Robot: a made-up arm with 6 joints. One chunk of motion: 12 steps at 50 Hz.
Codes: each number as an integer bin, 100 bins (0 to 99) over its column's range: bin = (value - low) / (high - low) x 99, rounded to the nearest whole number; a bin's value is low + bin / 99 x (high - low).
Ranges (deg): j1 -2.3..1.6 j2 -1.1..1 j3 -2.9..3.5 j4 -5..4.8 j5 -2.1..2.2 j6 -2.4..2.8
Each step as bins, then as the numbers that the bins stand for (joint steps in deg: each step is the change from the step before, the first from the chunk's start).
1 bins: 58 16 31 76 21 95
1 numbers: -0.015 -0.761 -0.896 2.523 -1.188 2.590
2 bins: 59 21 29 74 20 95
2 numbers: 0.024 -0.655 -1.025 2.325 -1.231 2.590
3 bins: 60 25 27 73 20 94
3 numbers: 0.064 -0.570 -1.155 2.226 -1.231 2.537
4 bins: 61 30 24 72 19 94
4 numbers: 0.103 -0.464 -1.348 2.127 -1.275 2.537
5 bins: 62 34 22 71 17 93
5 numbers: 0.142 -0.379 -1.478 2.028 -1.362 2.485
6 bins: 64 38 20 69 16 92
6 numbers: 0.221 -0.294 -1.607 1.830 -1.405 2.432
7 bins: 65 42 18 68 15 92
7 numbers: 0.261 -0.209 -1.736 1.731 -1.448 2.432
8 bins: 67 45 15 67 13 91
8 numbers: 0.339 -0.145 -1.930 1.632 -1.535 2.380
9 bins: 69 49 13 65 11 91
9 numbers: 0.418 -0.061 -2.060 1.434 -1.622 2.380
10 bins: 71 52 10 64 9 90
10 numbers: 0.497 0.003 -2.254 1.335 -1.709 2.327
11 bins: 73 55 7 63 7 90
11 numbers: 0.576 0.067 -2.447 1.236 -1.796 2.327
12 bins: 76 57 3 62 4 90
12 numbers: 0.694 0.109 -2.706 1.137 -1.926 2.327
